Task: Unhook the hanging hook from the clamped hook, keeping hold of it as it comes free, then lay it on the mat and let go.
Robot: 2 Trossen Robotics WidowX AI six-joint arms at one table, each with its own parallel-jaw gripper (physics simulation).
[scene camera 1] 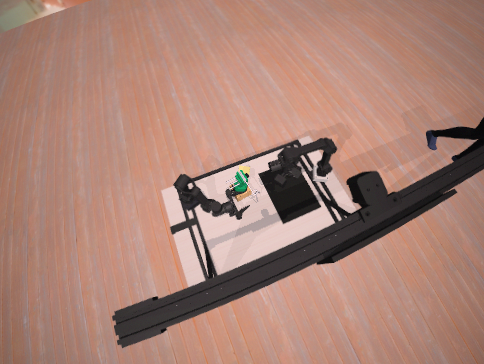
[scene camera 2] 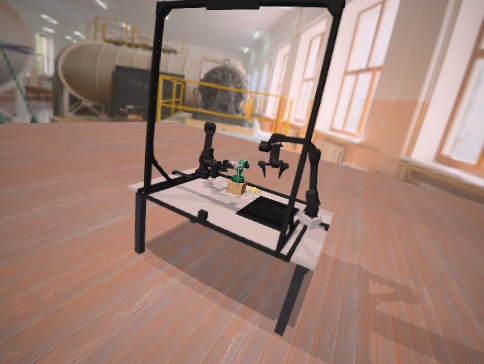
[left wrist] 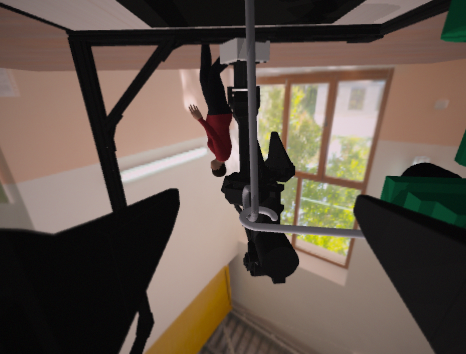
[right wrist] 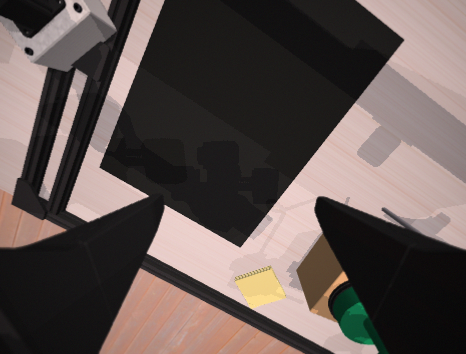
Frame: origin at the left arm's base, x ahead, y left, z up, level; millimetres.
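Where they show: left gripper, between the fingertips: (scene camera 1: pixel 246 198) (scene camera 2: pixel 231 169) (left wrist: pixel 265 199); right gripper, between the fingertips: (scene camera 1: pixel 285 175) (scene camera 2: pixel 271 178) (left wrist: pixel 264 133) (right wrist: pixel 240 202); left arm's base, origin of its link: (scene camera 1: pixel 188 199) (scene camera 2: pixel 203 169); right arm's base, origin of its link: (scene camera 1: pixel 321 172) (scene camera 2: pixel 310 215) (left wrist: pixel 244 62).
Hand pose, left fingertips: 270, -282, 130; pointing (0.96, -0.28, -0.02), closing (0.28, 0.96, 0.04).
Things, the pixels of their top centre, and the offset from my left fingertips, as dx, dy, dz. "spot": a spot on its surface instead. Level surfaces: height alone.
- hanging hook, centre of its top: (left wrist: pixel 246 213) +71, -29, +54
- clamped hook, a spot on its surface: (left wrist: pixel 315 230) spot: +45, +30, +43
- green clamp, centre of its top: (scene camera 1: pixel 237 178) (scene camera 2: pixel 239 159) +31, +119, +53
- black mat, height of its surface: dz -185
- wooden block, centre of its top: (right wrist: pixel 360 302) (scene camera 1: pixel 240 187) (scene camera 2: pixel 237 180) +44, +117, -105
- yellow notepad, centre of its top: (right wrist: pixel 260 290) (scene camera 1: pixel 243 170) (scene camera 2: pixel 253 189) +164, +222, -178
The hanging hook (left wrist: pixel 251 125) is a thin grey rod. Its curled end loops on the curled end of the clamped hook (left wrist: pixel 315 230), a grey rod leading toward the green clamp (scene camera 1: pixel 241 182) (scene camera 2: pixel 239 176) (left wrist: pixel 425 197) (right wrist: pixel 357 320). My left gripper (scene camera 1: pixel 241 201) (scene camera 2: pixel 230 165) is open beside the clamp. The linked ends show between its fingertips in the left wrist view, not gripped. My right gripper (scene camera 1: pixel 288 177) (scene camera 2: pixel 272 176) (right wrist: pixel 240 202) is open and empty above the table. The black mat (scene camera 1: pixel 290 200) (scene camera 2: pixel 267 211) (right wrist: pixel 225 90) lies flat. In the scene views the hooks are too small to tell apart.
The clamp stands on a wooden block (scene camera 1: pixel 243 196) (scene camera 2: pixel 236 187) (right wrist: pixel 315 270). A yellow notepad (scene camera 1: pixel 245 170) (scene camera 2: pixel 254 189) (right wrist: pixel 260 287) lies near it at the table edge. A black frame (scene camera 2: pixel 151 100) rises around the table.
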